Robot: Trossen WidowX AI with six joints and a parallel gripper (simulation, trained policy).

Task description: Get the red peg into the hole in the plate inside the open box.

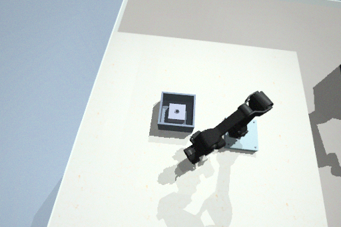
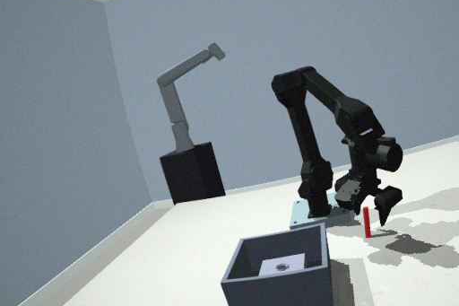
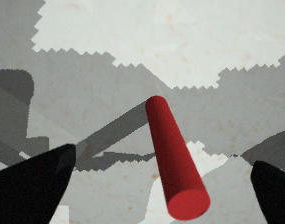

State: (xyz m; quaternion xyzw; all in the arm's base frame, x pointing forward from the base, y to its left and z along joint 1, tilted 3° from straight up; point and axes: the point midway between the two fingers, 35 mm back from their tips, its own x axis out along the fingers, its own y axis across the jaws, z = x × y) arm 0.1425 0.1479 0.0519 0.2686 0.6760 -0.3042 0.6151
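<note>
My gripper tip is 1 cm to the left of the red peg and 1 cm short of it. Also, from my gripper tip: light grey plate: 19 cm ahead, 18 cm to the right; then grey box: 19 cm ahead, 18 cm to the right, 2 cm below.
</note>
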